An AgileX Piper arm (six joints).
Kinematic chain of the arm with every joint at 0, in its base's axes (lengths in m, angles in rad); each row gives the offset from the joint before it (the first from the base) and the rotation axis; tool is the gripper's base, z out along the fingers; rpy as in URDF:
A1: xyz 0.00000 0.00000 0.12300 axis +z
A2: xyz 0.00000 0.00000 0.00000 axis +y
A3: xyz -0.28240 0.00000 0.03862 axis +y
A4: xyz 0.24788 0.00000 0.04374 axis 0.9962 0 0.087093
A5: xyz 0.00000 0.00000 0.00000 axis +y
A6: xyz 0.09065 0.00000 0.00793 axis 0.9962 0 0.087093
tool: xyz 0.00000 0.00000 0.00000 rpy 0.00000 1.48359 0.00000
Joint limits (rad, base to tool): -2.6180..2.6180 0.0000..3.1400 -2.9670..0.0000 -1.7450..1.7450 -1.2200..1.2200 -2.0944..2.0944
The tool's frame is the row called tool.
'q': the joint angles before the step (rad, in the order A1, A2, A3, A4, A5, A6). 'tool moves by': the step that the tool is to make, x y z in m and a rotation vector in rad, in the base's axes. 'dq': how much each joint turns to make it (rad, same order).
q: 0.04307 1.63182 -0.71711 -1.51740 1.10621 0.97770
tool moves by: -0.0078 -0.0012 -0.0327 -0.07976 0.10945 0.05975
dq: -0.00005 0.08580 0.09196 -0.12454 0.02365 0.07186
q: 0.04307 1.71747 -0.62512 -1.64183 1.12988 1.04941
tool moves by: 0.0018 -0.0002 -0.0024 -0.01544 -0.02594 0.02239
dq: -0.00176 0.01353 0.00862 -0.05129 0.00590 0.05197
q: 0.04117 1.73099 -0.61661 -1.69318 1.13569 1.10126
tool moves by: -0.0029 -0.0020 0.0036 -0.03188 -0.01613 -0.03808
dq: 0.00000 -0.00233 0.00024 0.01263 0.04869 0.00776
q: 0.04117 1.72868 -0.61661 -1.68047 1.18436 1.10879
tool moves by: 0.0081 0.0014 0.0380 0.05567 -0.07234 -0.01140
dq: 0.00003 -0.10739 -0.09000 0.09291 -0.04297 -0.13105
